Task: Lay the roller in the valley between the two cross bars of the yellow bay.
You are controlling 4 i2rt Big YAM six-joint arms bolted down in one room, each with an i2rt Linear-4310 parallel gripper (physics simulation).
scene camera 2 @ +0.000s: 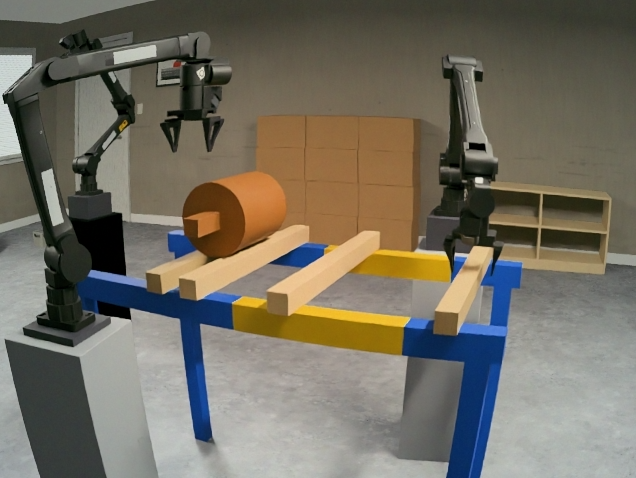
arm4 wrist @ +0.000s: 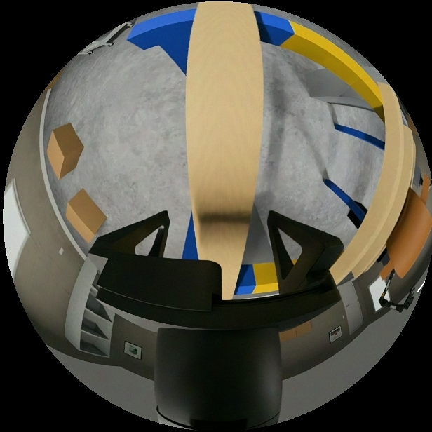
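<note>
The orange roller lies across two left wooden bars. A third bar rests across the yellow rails. The rightmost bar rests on the blue rail portions right of the yellow ones. Arm4's gripper is open, with a wooden bar running between its fingers. In scene camera 2, the right arm's gripper is open, straddling the rightmost bar near its far end. The front left arm's gripper hangs open above the roller. The back left arm's fingers cannot be made out.
The blue frame stands between grey pedestals. Stacked cardboard boxes and a wooden shelf unit stand at the back. Two loose boxes show on the floor in the wrist view.
</note>
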